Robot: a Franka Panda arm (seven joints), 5 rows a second.
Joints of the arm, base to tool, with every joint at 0 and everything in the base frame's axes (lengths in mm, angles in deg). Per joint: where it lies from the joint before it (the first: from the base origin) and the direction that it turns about. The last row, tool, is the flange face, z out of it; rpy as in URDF.
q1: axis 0 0 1 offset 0 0 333
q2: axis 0 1 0 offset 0 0 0
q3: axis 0 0 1 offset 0 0 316
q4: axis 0 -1 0 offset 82.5 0 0
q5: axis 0 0 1 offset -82.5 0 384
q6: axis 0 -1 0 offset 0 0 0
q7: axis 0 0 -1 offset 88 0 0
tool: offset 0 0 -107 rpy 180 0 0
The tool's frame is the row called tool.
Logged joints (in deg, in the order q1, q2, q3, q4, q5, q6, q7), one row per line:
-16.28 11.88 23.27 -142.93 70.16 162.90 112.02
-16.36 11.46 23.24 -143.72 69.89 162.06 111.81
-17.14 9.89 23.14 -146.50 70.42 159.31 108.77
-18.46 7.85 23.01 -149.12 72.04 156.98 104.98
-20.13 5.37 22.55 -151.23 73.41 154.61 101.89
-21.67 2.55 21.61 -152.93 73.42 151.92 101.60
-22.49 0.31 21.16 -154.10 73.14 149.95 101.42
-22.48 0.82 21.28 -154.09 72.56 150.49 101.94
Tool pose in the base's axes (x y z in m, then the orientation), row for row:
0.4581 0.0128 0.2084 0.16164 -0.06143 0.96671 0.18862
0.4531 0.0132 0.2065 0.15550 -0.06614 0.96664 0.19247
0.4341 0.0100 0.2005 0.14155 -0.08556 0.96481 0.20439
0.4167 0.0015 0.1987 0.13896 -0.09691 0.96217 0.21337
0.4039 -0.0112 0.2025 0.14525 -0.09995 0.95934 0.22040
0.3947 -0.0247 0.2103 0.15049 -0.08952 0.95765 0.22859
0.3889 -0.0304 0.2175 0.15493 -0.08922 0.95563 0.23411
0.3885 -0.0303 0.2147 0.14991 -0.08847 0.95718 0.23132
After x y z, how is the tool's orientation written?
As a quaternion, w x y z.
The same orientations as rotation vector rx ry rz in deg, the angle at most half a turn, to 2 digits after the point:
-10.05 158.10 30.85
-10.85 158.63 31.59
-14.15 159.57 33.80
-16.05 159.37 35.34
-16.50 158.34 36.38
-14.73 157.59 37.62
-14.65 156.87 38.43
-14.56 157.57 38.08

